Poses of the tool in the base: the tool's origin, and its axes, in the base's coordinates. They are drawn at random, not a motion.
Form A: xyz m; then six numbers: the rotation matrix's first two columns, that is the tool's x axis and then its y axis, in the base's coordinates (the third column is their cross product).
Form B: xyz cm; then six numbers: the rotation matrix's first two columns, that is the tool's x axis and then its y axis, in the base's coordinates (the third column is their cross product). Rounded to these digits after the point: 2 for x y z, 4 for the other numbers.
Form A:
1: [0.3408 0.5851 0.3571 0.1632 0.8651 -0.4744 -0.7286 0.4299 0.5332]
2: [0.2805 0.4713 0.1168 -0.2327 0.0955 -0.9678 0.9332 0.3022 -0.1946]
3: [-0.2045 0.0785 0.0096 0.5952 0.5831 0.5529 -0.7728 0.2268 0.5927]
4: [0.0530 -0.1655 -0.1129 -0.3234 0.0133 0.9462 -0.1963 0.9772 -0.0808]
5: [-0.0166 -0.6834 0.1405 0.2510 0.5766 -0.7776 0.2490 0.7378 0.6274]
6: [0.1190 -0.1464 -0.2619 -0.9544 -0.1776 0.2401 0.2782 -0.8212 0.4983]
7: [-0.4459 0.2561 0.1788 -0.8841 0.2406 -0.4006 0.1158 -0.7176 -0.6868]
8: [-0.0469 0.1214 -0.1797 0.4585 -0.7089 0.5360 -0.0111 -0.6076 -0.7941]
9: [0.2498 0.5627 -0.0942 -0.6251 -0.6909 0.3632 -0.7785 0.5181 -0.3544]
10: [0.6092 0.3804 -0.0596 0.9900 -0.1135 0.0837 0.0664 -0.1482 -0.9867]
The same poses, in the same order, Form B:
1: [34.08 58.51 35.71 0.1632 0.8651 -0.4744 -0.7286 0.4299 0.5332]
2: [28.05 47.13 11.68 -0.2327 0.0955 -0.9678 0.9332 0.3022 -0.1946]
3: [-20.45 7.85 0.96 0.5952 0.5831 0.5529 -0.7728 0.2268 0.5927]
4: [5.30 -16.55 -11.29 -0.3234 0.0133 0.9462 -0.1963 0.9772 -0.0808]
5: [-1.66 -68.34 14.05 0.2510 0.5766 -0.7776 0.2490 0.7378 0.6274]
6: [11.90 -14.64 -26.19 -0.9544 -0.1776 0.2401 0.2782 -0.8212 0.4983]
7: [-44.59 25.61 17.88 -0.8841 0.2406 -0.4006 0.1158 -0.7176 -0.6868]
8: [-4.69 12.14 -17.97 0.4585 -0.7089 0.5360 -0.0111 -0.6076 -0.7941]
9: [24.98 56.27 -9.42 -0.6251 -0.6909 0.3632 -0.7785 0.5181 -0.3544]
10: [60.92 38.04 -5.96 0.9900 -0.1135 0.0837 0.0664 -0.1482 -0.9867]
